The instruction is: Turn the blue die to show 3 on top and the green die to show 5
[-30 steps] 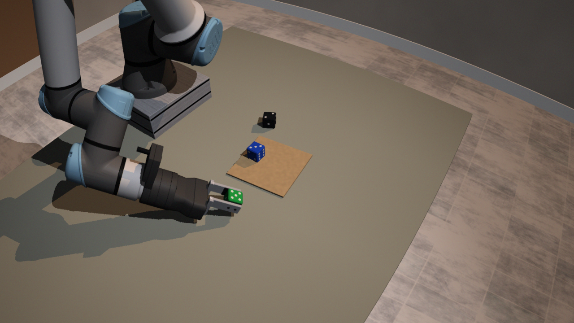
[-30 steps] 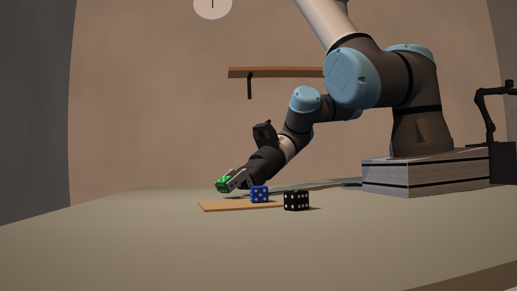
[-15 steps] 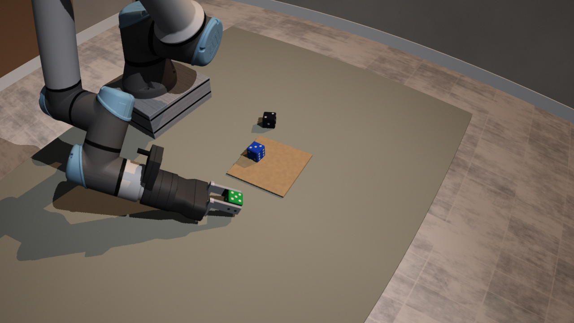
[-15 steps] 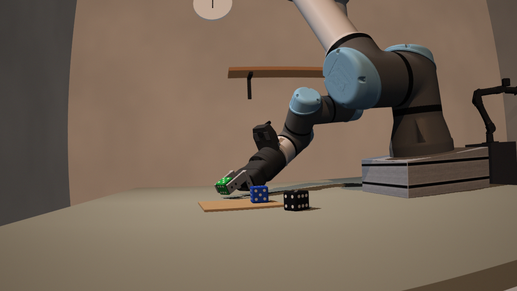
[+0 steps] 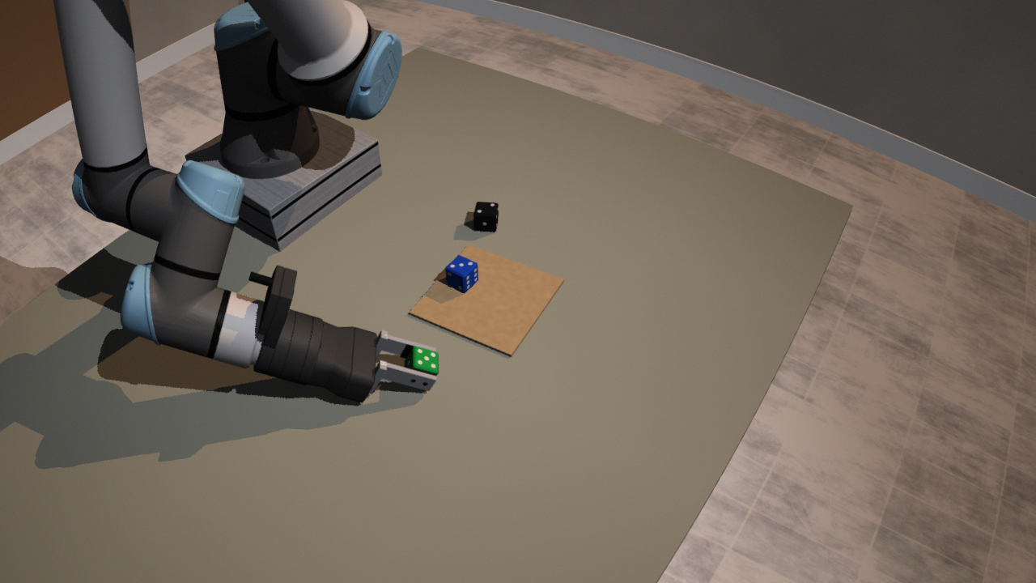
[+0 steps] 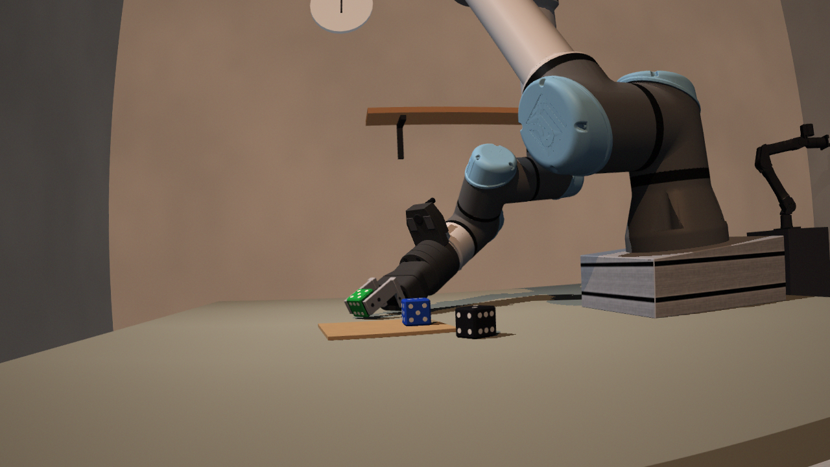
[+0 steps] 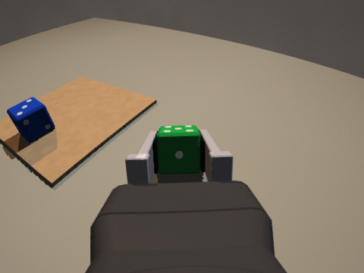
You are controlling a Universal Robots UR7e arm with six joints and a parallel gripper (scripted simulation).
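Right now my hand is right at the green die. From my hand the other things lie so: brown mat 10 mm behind, 150 mm to the left, 20 mm below; black die 90 mm behind, 260 mm to the left, 10 mm below; blue die 50 mm behind, 150 mm to the left, 10 mm below.
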